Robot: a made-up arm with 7 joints. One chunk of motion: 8 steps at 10 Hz.
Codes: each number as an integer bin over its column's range. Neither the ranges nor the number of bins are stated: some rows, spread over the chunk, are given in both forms.
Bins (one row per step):
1: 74 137 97 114 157 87 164
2: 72 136 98 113 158 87 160
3: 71 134 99 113 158 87 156
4: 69 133 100 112 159 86 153
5: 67 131 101 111 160 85 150
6: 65 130 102 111 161 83 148
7: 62 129 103 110 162 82 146
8: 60 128 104 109 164 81 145
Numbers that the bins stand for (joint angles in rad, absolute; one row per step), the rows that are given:
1: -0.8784 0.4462 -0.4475 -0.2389 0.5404 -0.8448 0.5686
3: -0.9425 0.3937 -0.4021 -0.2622 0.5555 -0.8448 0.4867
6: -1.0708 0.3237 -0.3340 -0.3087 0.6008 -0.9085 0.4048
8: -1.1776 0.2887 -0.2886 -0.3552 0.6461 -0.9404 0.3741
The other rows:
2: -0.9212 0.4287 -0.4248 -0.2622 0.5555 -0.8448 0.5276
4: -0.9853 0.3762 -0.3794 -0.2855 0.5706 -0.8607 0.4560
5: -1.0280 0.3412 -0.3567 -0.3087 0.5857 -0.8767 0.4253
7: -1.1349 0.3062 -0.3113 -0.3320 0.6159 -0.9244 0.3844

